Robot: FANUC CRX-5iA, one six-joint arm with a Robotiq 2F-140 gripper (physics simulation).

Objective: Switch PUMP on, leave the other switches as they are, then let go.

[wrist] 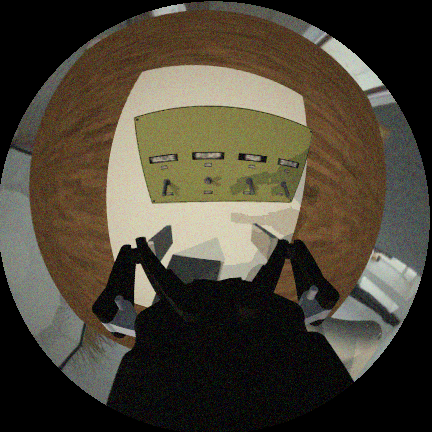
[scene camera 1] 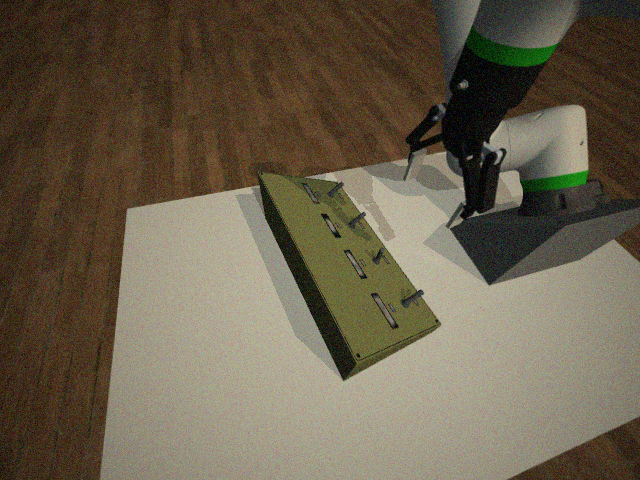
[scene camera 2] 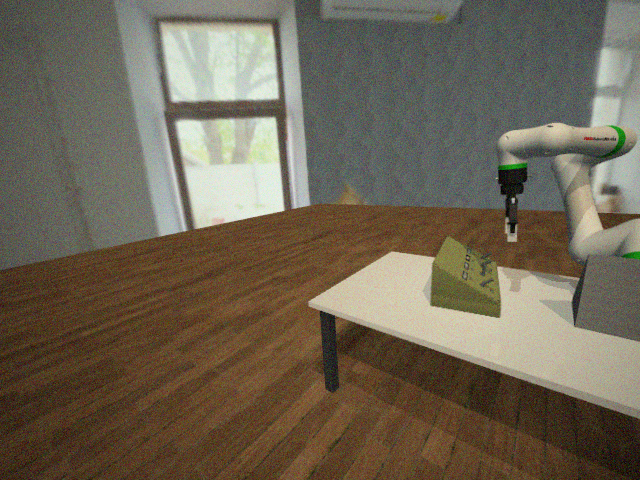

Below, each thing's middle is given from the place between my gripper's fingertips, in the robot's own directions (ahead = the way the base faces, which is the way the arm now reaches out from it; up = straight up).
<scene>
Now: hand 190 mm above the olive switch panel (scene camera 1: 358, 303), 160 mm short of it and 40 mm to the left of it.
</scene>
